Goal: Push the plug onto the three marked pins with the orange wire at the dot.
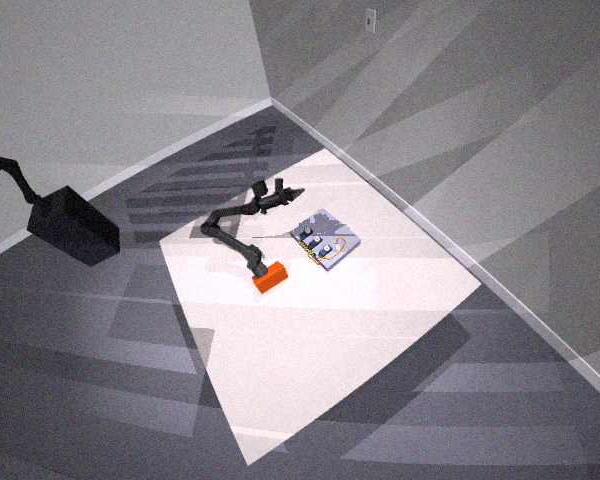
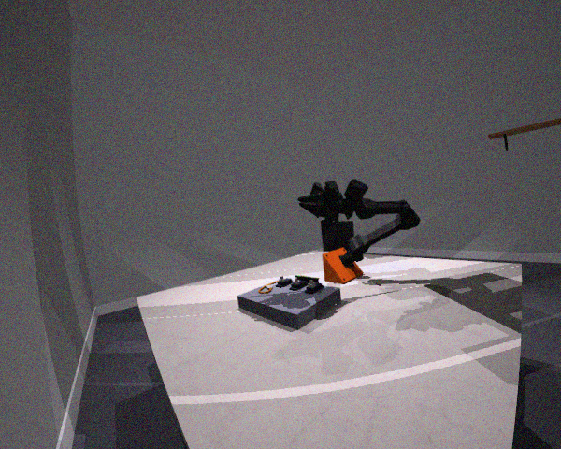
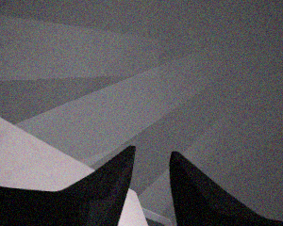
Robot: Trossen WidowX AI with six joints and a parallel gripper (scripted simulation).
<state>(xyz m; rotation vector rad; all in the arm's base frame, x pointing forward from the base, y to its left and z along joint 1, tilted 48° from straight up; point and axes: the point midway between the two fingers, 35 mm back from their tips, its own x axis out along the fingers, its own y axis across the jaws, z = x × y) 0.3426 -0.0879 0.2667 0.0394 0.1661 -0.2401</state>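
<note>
The green strip is 60 mm behind my gripper tip, 140 mm to the right of it and 300 mm below it. Also, from my gripper tip: grey printed holder (90 mm ahead, 60 mm to the right, 350 mm below).
</note>
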